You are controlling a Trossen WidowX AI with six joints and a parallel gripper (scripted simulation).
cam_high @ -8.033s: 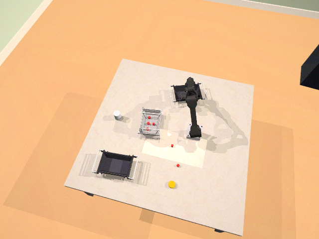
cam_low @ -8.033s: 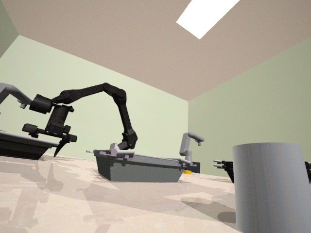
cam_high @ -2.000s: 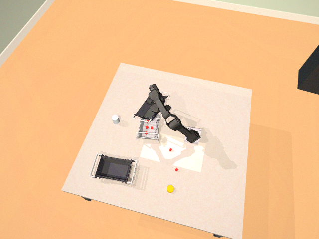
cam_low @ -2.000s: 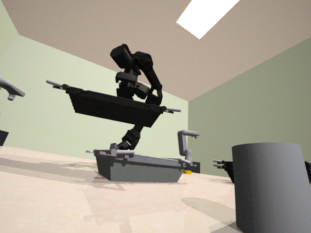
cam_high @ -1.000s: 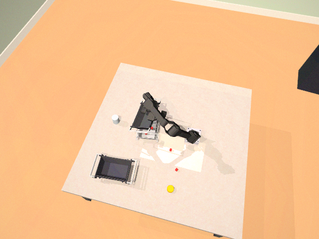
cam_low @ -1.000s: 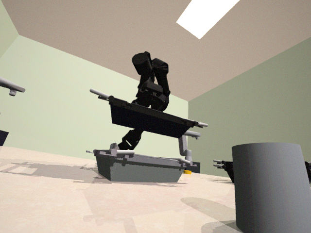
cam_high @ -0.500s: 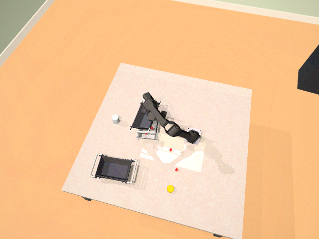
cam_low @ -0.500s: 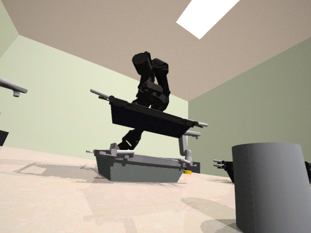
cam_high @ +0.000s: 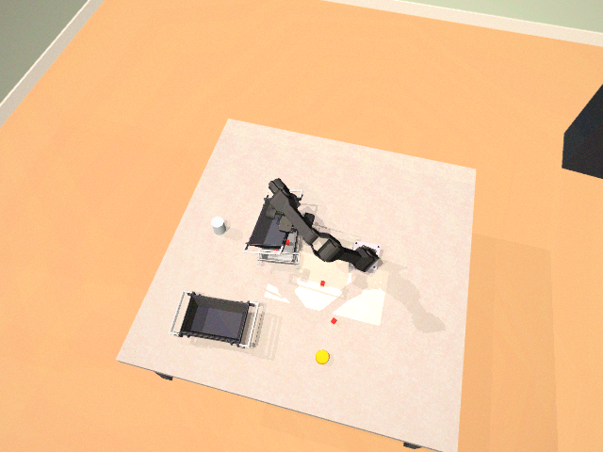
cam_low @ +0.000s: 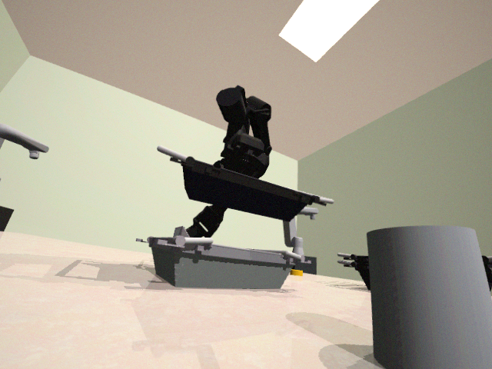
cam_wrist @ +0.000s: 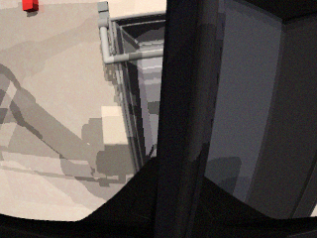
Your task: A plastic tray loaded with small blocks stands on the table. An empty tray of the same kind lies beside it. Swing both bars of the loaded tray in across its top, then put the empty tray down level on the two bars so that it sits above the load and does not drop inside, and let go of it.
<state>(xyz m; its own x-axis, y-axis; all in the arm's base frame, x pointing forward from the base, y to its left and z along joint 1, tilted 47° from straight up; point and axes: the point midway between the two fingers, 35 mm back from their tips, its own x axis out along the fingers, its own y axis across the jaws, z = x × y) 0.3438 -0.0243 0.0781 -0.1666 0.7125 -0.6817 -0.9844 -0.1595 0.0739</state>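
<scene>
Right now my gripper tip is 70 mm short of the dark tray. The rest, counted from my gripper tip: yellow disc 280 mm behind, 410 mm to the left, 170 mm below.
</scene>
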